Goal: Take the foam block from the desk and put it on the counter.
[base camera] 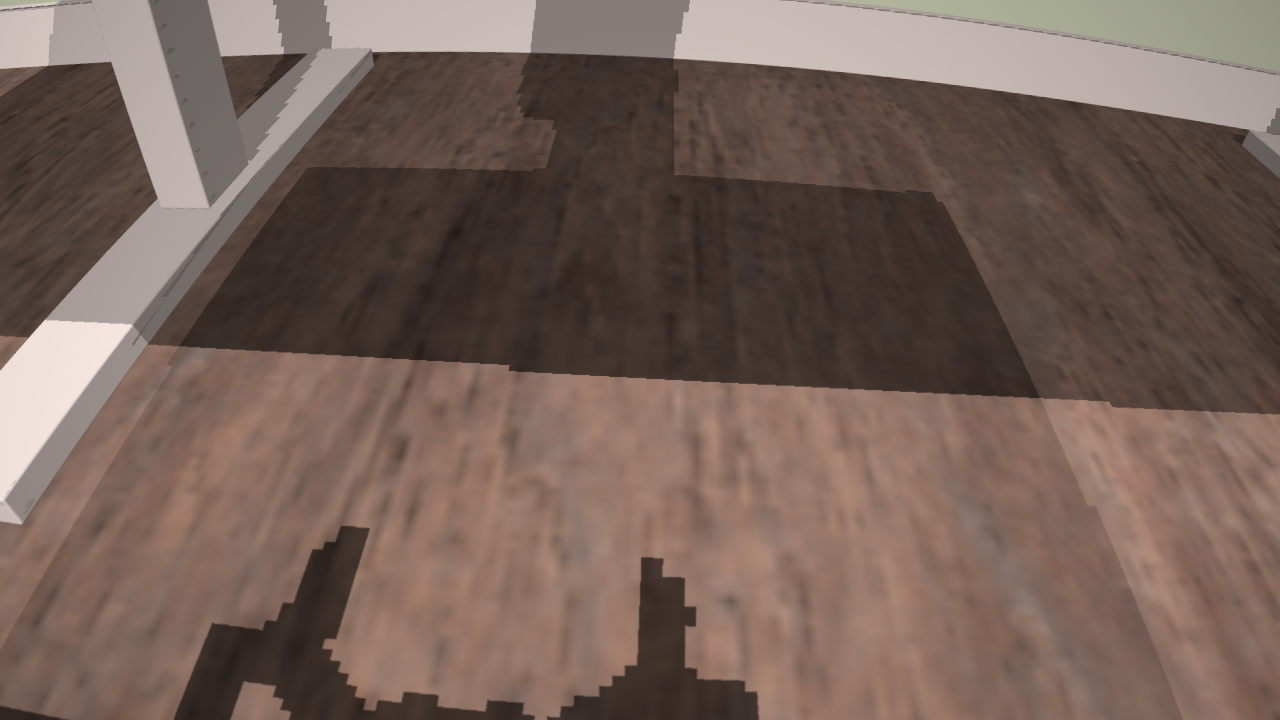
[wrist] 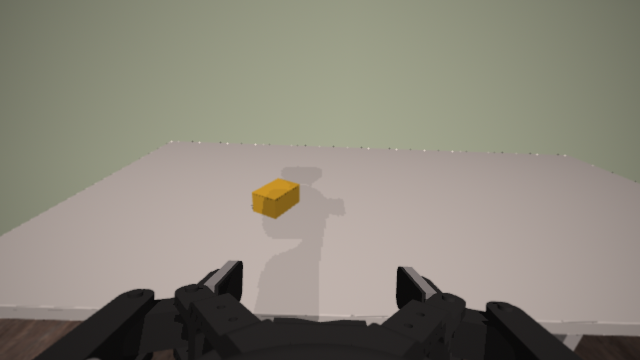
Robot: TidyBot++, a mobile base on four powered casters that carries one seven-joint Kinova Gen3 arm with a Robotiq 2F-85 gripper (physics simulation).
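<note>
The foam block is a yellow-orange box. It lies on the pale desk, left of the middle in the wrist view, turned at an angle. The arm's shadow falls across it and the desk top beside it. My gripper is open, with its fingers wide apart at the bottom of the wrist view. The block is beyond the fingertips and a little to the left, apart from them. In the base camera view a leg of the desk stands at the left. The counter does not show in either view.
A green wall stands behind the desk. In the base camera view a white skirting board runs along the back of the wooden floor. The left desk foot lies along the floor, and part of another foot shows at the right edge.
</note>
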